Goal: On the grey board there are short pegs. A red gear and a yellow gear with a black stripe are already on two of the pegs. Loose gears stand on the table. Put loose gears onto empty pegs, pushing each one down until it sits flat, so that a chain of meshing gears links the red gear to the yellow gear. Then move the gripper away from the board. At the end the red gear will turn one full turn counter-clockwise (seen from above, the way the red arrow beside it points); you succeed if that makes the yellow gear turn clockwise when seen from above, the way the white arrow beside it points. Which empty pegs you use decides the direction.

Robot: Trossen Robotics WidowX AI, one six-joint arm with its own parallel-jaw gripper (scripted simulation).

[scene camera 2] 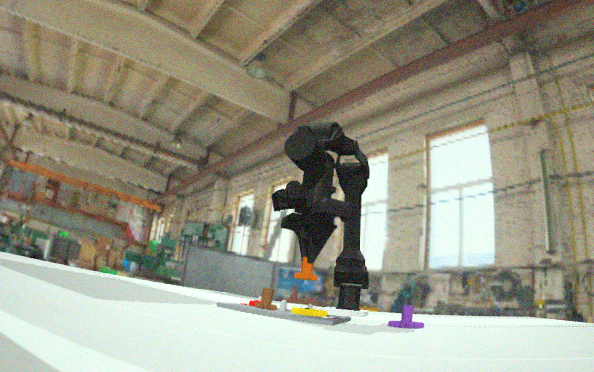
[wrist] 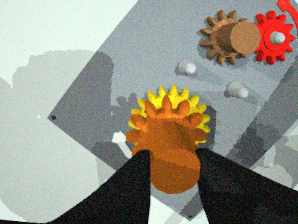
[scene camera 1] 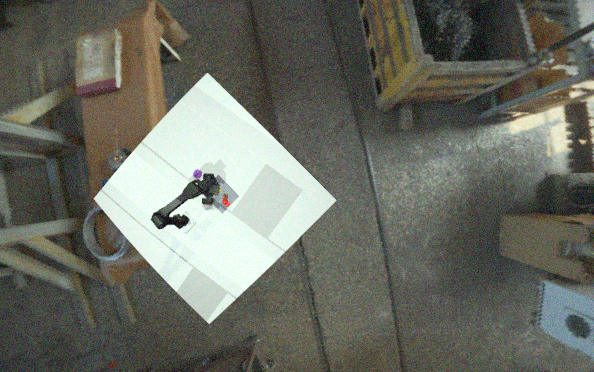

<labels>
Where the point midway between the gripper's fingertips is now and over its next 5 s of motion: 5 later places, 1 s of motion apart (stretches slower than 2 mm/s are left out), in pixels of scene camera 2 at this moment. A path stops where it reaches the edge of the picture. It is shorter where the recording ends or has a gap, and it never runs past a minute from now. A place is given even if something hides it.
My gripper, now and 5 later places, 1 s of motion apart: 307, 263; 288, 268; 285, 278; 284, 291; 284, 291; 284, 293
</labels>
